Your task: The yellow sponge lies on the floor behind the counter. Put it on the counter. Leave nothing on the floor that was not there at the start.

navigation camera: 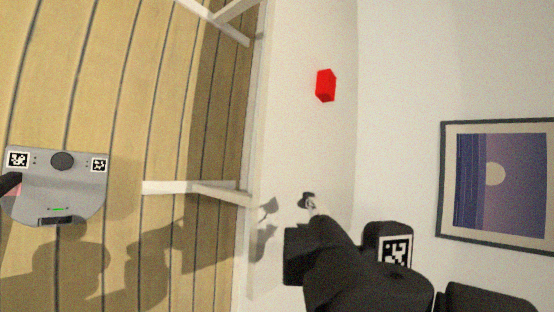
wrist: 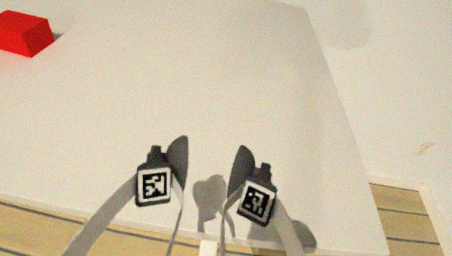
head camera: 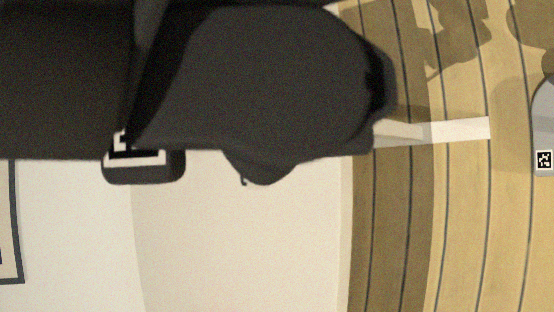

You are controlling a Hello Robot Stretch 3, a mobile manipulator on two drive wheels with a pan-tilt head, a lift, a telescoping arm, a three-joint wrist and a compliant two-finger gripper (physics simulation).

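Where they show: gripper, fingertip midpoint: (navigation camera: 305, 212); robot's base at its link origin: (navigation camera: 62, 160).
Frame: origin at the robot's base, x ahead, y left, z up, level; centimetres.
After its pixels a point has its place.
Note:
The white counter (head camera: 240, 250) {y -52.8, x 12.9, z 95.0 cm} (navigation camera: 295, 150) {y -46.3, x 11.3, z 95.0 cm} (wrist: 150, 95) shows in all three views. The yellow sponge does not show in these views, and the floor behind the counter is hidden. My gripper (navigation camera: 307, 201) {y -35.6, x -2.5, z 105.6 cm} (wrist: 211, 159) {y -35.6, x -2.5, z 105.6 cm} is open, with its two fingers apart and no thing between them. It hangs above the counter top near one end, and its shadow falls on the top. In the head camera view the dark arm and wrist cover the fingers.
A red block (navigation camera: 325, 86) {y -56.0, x 33.5, z 98.6 cm} (wrist: 26, 34) lies on the counter, away from the gripper. A framed picture (navigation camera: 500, 185) {y -111.6, x 5.9, z 158.1 cm} hangs on the wall behind. White counter legs (head camera: 460, 129) (navigation camera: 167, 187) reach the plank floor (head camera: 460, 225) {y -50.0, x 23.1, z 0.0 cm} (navigation camera: 125, 125) {y -24.6, x 21.3, z 0.0 cm}. My grey base (head camera: 542, 120) {y -12.9, x -12.1, z 16.0 cm} (navigation camera: 60, 185) {y -0.2, x -9.4, z 16.0 cm} stands in front.

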